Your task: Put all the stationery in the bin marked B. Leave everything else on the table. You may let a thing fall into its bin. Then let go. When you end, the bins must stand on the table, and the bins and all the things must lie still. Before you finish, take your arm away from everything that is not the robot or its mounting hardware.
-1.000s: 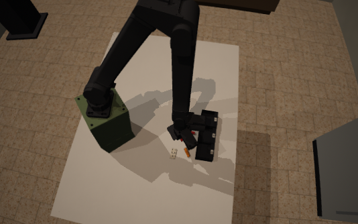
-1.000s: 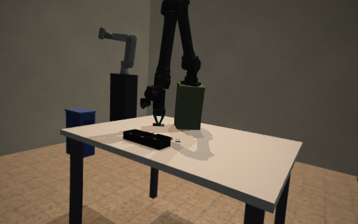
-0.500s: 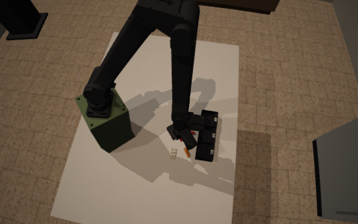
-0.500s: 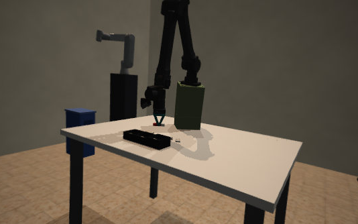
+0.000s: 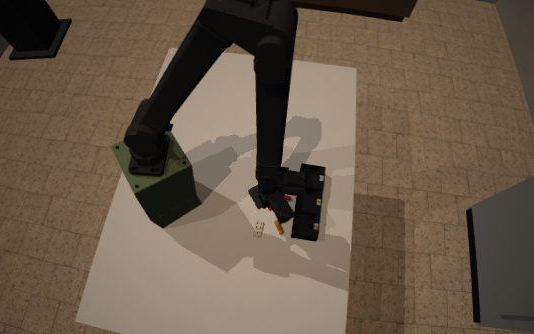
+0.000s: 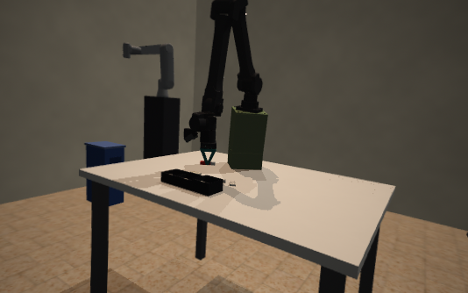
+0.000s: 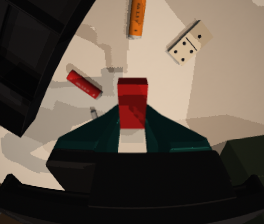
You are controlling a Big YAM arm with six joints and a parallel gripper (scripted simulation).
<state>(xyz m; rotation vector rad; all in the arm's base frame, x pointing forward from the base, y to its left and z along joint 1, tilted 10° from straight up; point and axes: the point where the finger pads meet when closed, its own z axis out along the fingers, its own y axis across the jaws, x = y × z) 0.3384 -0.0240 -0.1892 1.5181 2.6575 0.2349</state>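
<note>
The red block lies 10 mm to the left of my hand. Also, from my hand: beige tile: 80 mm to the right, 70 mm below, 30 mm behind; then metal clip: 90 mm to the left, 60 mm below, 10 mm ahead; then orange stick: 70 mm to the right, 60 mm below, 40 mm ahead.
</note>
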